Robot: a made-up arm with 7 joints. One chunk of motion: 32 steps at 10 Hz.
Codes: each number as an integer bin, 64 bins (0 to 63) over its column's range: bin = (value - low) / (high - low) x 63, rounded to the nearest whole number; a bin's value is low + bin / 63 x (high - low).
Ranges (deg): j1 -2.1..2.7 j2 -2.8..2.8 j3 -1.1..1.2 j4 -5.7..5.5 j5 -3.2..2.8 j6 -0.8..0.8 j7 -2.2..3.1
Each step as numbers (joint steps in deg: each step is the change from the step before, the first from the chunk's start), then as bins.
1 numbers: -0.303 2.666 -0.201 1.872 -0.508 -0.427 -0.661
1 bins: 24 61 25 43 28 15 18
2 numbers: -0.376 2.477 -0.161 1.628 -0.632 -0.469 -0.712
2 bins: 23 59 26 41 27 13 18
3 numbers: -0.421 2.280 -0.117 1.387 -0.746 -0.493 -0.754
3 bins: 22 57 27 40 26 12 17
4 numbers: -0.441 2.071 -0.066 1.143 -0.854 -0.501 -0.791
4 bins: 22 55 28 38 25 12 17
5 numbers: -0.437 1.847 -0.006 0.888 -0.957 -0.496 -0.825
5 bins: 22 52 30 37 24 12 16
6 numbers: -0.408 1.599 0.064 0.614 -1.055 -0.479 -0.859
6 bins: 22 49 32 36 23 13 16
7 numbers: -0.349 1.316 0.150 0.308 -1.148 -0.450 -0.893
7 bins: 23 46 34 34 22 14 16
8 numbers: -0.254 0.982 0.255 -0.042 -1.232 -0.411 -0.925
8 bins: 24 43 37 32 21 15 15
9 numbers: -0.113 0.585 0.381 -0.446 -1.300 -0.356 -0.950
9 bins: 26 38 41 30 20 17 15
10 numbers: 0.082 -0.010 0.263 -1.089 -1.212 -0.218 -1.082
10 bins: 29 31 37 26 21 23 13
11 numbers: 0.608 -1.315 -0.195 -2.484 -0.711 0.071 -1.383
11 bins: 36 17 25 18 26 34 10
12 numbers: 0.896 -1.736 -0.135 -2.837 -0.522 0.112 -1.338
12 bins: 39 12 26 16 28 36 10
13 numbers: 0.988 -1.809 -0.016 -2.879 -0.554 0.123 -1.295
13 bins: 41 11 30 16 28 36 11
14 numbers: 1.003 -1.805 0.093 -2.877 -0.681 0.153 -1.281
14 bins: 41 11 33 16 26 38 11
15 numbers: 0.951 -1.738 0.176 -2.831 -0.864 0.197 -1.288
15 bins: 40 12 35 16 25 39 11
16 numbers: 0.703 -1.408 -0.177 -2.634 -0.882 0.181 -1.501
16 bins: 37 16 25 17 24 39 8
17 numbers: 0.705 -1.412 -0.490 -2.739 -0.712 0.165 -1.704
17 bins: 37 16 17 17 26 38 6
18 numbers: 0.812 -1.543 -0.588 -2.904 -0.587 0.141 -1.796
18 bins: 38 14 14 16 27 37 5
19 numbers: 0.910 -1.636 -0.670 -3.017 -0.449 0.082 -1.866
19 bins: 40 13 12 15 29 35 4
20 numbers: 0.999 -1.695 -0.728 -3.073 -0.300 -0.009 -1.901
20 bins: 41 12 10 15 30 31 4
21 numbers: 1.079 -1.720 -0.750 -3.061 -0.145 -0.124 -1.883
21 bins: 42 12 10 15 32 27 4
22 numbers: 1.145 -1.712 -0.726 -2.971 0.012 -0.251 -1.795
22 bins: 43 12 10 15 34 22 5
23 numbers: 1.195 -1.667 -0.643 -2.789 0.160 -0.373 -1.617
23 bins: 43 13 13 16 35 17 7
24 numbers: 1.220 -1.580 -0.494 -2.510 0.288 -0.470 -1.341
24 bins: 44 14 17 18 37 13 10
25 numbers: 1.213 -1.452 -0.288 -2.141 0.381 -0.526 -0.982
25 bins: 43 15 22 20 38 11 14
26 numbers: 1.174 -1.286 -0.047 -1.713 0.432 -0.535 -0.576
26 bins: 43 17 29 22 38 10 19
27 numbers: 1.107 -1.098 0.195 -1.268 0.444 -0.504 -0.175
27 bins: 42 19 35 25 38 12 24
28 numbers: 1.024 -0.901 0.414 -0.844 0.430 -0.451 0.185
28 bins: 41 21 41 27 38 14 28
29 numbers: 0.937 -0.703 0.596 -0.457 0.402 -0.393 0.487
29 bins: 40 24 46 29 38 16 32
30 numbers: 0.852 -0.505 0.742 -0.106 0.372 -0.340 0.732
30 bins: 39 26 50 31 38 18 35
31 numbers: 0.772 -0.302 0.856 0.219 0.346 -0.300 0.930
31 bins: 38 28 54 33 37 20 37
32 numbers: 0.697 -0.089 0.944 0.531 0.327 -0.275 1.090
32 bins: 37 30 56 35 37 21 39
